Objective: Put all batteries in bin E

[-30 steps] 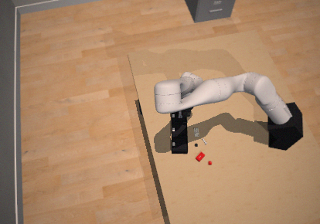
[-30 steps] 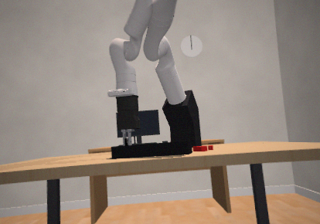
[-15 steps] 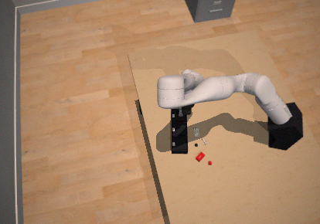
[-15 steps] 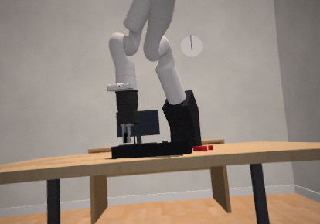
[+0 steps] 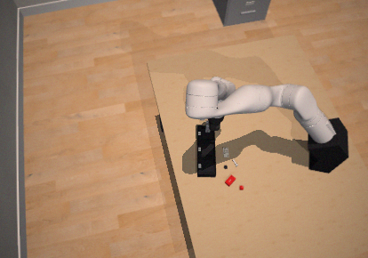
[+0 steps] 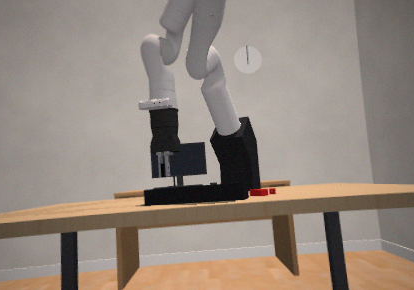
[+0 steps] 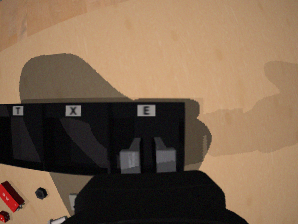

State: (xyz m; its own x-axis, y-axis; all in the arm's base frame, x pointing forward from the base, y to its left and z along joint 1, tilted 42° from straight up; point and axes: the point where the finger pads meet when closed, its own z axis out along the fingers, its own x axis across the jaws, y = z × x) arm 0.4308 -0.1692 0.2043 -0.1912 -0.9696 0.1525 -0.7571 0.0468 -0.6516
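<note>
The bin lies 8 cm to the left of my hand, 7 cm below it and 3 cm ahead of it. The rest, counted from my hand: black round thing 18 cm to the left, 8 cm below, 4 cm behind; then screw 18 cm to the left, 9 cm behind, 8 cm below; then white piece 11 cm to the left, 8 cm below, 7 cm behind.
</note>
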